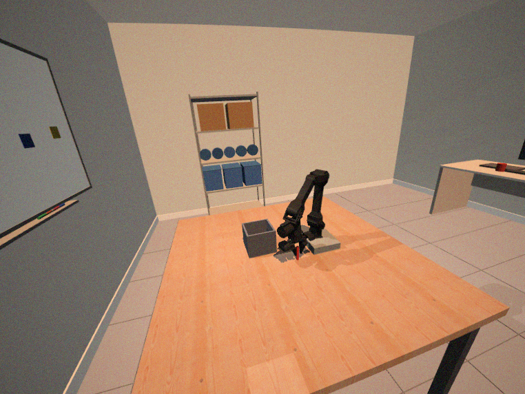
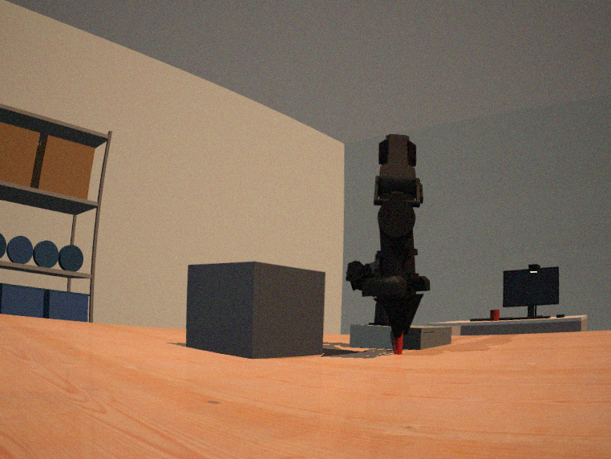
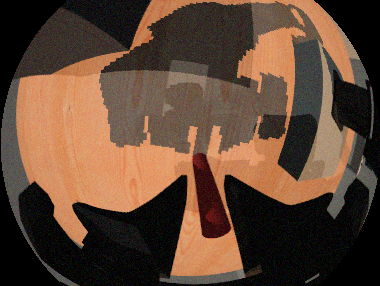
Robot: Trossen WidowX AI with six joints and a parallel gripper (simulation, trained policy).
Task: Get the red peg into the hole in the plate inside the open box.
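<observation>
My gripper tip is 18 cm short of the light plate, 16 cm to the left of it and 1 cm below it. Also, from my gripper tip: red peg 1 cm above.
</observation>
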